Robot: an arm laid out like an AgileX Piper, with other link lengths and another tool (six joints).
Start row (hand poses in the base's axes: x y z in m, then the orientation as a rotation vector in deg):
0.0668, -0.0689, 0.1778, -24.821, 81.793, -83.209
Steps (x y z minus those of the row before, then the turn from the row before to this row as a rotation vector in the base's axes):
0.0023, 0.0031, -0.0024, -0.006, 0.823, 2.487
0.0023, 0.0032, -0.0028, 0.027, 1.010, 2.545
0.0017, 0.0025, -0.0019, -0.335, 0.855, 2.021
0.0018, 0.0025, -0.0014, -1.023, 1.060, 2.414
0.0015, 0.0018, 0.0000, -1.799, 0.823, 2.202
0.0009, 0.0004, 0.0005, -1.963, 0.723, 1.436
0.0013, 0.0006, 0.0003, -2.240, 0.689, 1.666
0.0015, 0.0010, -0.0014, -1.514, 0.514, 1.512
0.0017, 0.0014, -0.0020, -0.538, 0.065, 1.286
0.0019, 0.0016, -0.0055, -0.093, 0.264, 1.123
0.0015, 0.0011, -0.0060, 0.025, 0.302, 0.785
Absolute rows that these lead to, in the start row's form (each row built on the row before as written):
0.0691, -0.0658, 0.1754, -27.089, 81.424, -81.191
0.0714, -0.0626, 0.1726, -29.489, 81.169, -79.072
0.0731, -0.0601, 0.1707, -31.646, 80.763, -77.644
0.0749, -0.0576, 0.1693, -34.637, 79.900, -76.389
0.0764, -0.0558, 0.1693, -37.810, 78.450, -75.896
0.0773, -0.0554, 0.1698, -40.537, 77.167, -76.119
0.0786, -0.0548, 0.1701, -43.548, 75.543, -76.344
0.0801, -0.0538, 0.1687, -45.826, 74.253, -76.156
0.0818, -0.0524, 0.1667, -46.953, 73.281, -75.518
0.0837, -0.0508, 0.1612, -47.823, 72.804, -74.626
0.0852, -0.0497, 0.1552, -48.451, 72.610, -73.903

